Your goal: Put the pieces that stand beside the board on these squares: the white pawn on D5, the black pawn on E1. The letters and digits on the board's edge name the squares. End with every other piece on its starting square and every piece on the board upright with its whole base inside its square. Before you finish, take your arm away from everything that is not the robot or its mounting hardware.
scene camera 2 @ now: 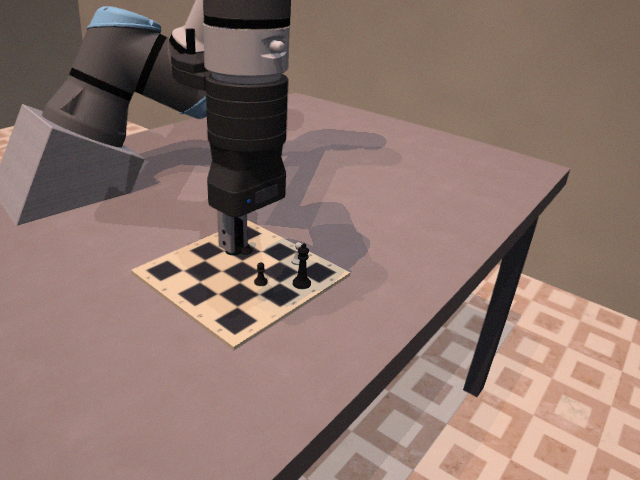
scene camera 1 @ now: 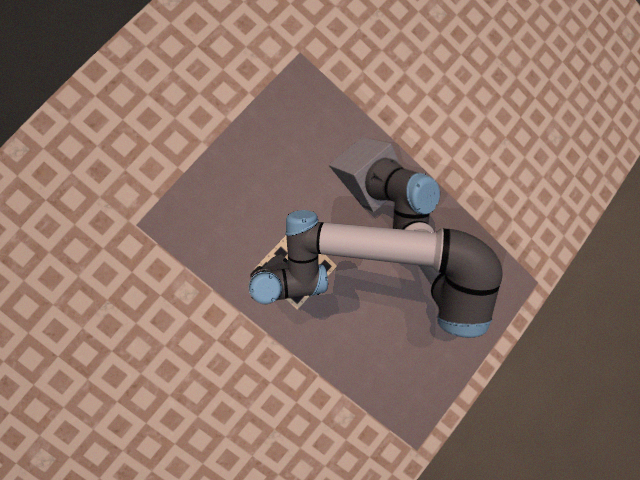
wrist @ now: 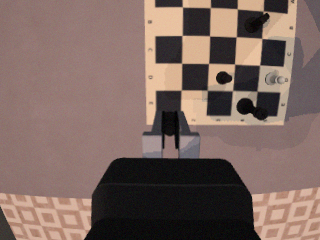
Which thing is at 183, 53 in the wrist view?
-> A chessboard.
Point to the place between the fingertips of my gripper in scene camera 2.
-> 233, 246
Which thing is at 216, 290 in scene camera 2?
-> A chessboard.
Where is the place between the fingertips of my gripper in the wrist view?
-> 169, 122
